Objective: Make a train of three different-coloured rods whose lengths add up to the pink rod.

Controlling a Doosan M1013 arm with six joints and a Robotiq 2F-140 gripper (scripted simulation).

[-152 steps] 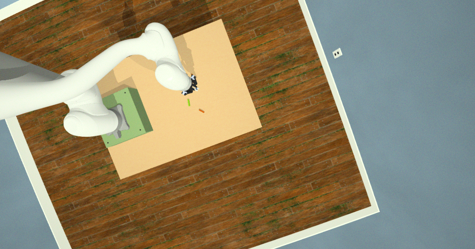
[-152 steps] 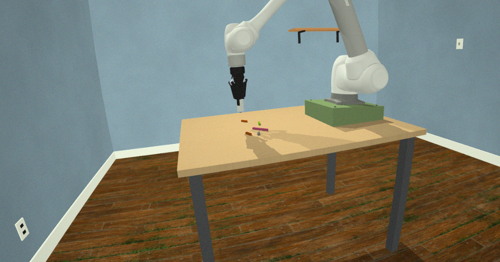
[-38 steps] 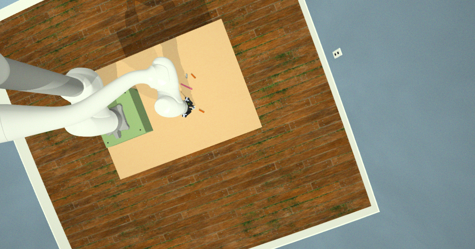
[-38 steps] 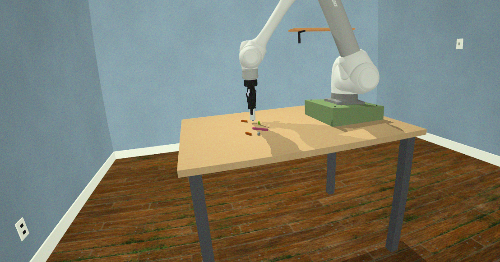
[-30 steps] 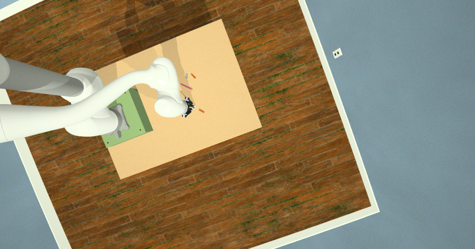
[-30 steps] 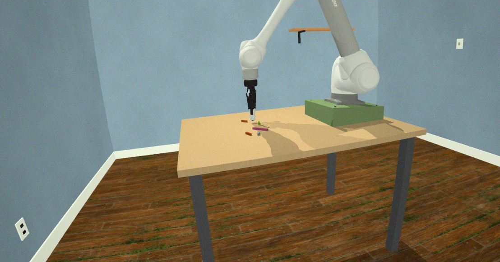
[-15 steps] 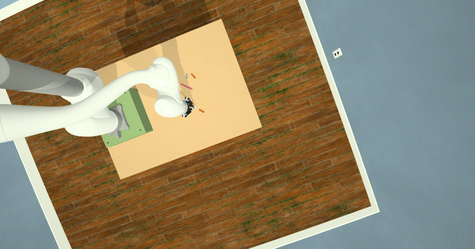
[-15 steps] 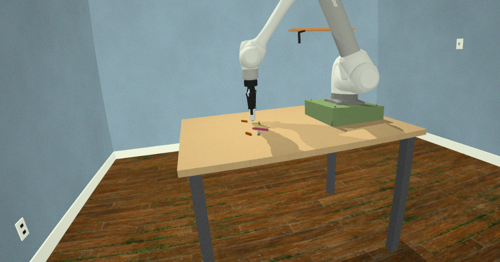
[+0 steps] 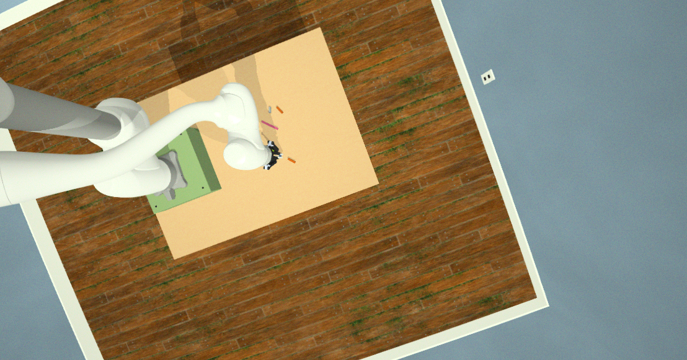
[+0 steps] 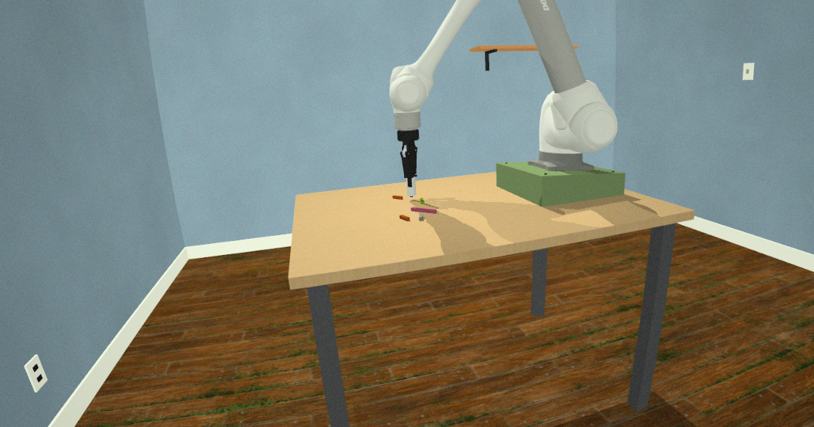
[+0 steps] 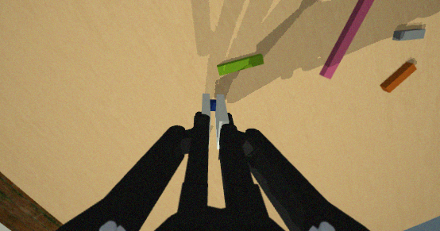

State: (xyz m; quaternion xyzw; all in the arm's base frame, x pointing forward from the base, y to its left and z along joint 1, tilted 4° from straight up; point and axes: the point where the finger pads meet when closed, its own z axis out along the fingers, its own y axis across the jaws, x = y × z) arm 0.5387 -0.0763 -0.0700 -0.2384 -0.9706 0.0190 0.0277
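Right now the blue rod is 3 cm below my hand. From my hand the other things lie so: lime rod 3 cm behind, 5 cm to the left, 4 cm below; grey rod 2 cm ahead, 24 cm to the left, 4 cm below; pink rod 1 cm behind, 16 cm to the left, 4 cm below.
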